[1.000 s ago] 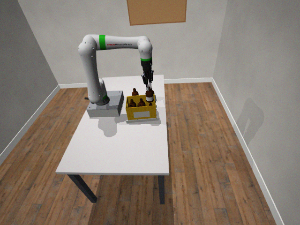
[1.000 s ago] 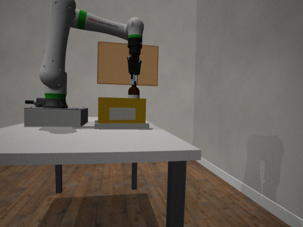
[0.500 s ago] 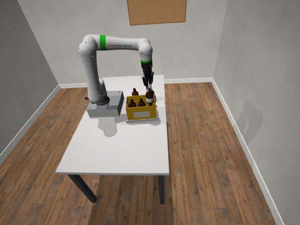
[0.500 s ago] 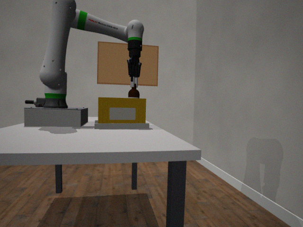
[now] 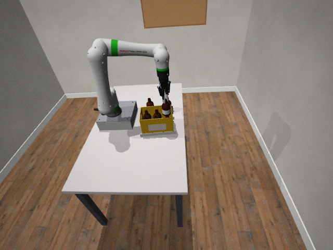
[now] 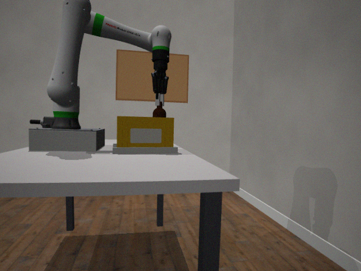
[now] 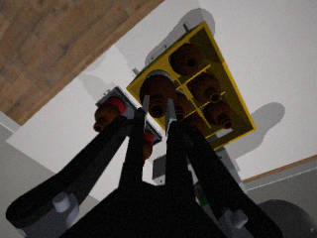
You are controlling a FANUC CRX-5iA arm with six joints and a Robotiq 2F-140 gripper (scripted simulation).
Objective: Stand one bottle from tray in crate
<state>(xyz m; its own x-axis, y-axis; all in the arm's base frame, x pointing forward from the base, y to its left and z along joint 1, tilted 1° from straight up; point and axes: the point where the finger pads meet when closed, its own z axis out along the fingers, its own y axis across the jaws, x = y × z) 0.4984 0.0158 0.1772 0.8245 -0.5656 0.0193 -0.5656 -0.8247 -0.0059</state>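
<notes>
Now: hand 19 cm above the yellow crate, 8 cm past it and 6 cm to the left of it. From my hand the other things lie so: grey tray (26 cm below, 17 cm to the left, 11 cm behind).
</notes>
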